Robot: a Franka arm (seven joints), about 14 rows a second.
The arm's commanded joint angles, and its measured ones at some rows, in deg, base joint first. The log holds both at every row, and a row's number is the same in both.
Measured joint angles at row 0:
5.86 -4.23 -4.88 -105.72 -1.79 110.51 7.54
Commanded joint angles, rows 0 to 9:
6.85 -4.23 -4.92 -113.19 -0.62 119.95 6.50
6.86 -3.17 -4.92 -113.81 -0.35 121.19 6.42
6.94 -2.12 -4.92 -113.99 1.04 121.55 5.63
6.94 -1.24 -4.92 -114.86 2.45 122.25 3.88
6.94 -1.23 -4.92 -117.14 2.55 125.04 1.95
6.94 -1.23 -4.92 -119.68 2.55 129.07 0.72
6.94 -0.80 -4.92 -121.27 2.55 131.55 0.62
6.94 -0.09 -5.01 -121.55 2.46 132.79 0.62
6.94 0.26 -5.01 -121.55 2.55 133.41 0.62
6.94 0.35 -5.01 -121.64 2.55 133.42 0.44
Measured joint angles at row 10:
6.65 0.74 -4.75 -120.52 1.13 131.62 1.94
